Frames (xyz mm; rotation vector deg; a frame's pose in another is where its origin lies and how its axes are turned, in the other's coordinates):
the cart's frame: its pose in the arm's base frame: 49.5 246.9 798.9 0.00 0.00 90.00
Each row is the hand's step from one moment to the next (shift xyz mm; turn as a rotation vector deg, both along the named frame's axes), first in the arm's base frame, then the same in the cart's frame.
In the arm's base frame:
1: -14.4 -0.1 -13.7 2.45 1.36 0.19
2: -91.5 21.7 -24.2 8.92 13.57 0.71
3: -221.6 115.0 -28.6 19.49 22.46 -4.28
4: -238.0 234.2 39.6 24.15 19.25 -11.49
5: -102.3 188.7 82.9 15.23 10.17 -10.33
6: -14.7 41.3 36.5 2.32 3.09 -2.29
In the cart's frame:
1: -0.1 14.4 -13.7 1.36 -2.45 0.19
2: 21.7 91.5 -24.2 13.57 -8.92 0.71
3: 115.0 221.6 -28.6 22.46 -19.49 -4.28
4: 234.2 238.0 39.6 19.25 -24.15 -11.49
5: 188.7 102.3 82.9 10.17 -15.23 -10.33
6: 41.3 14.7 36.5 3.09 -2.32 -2.29

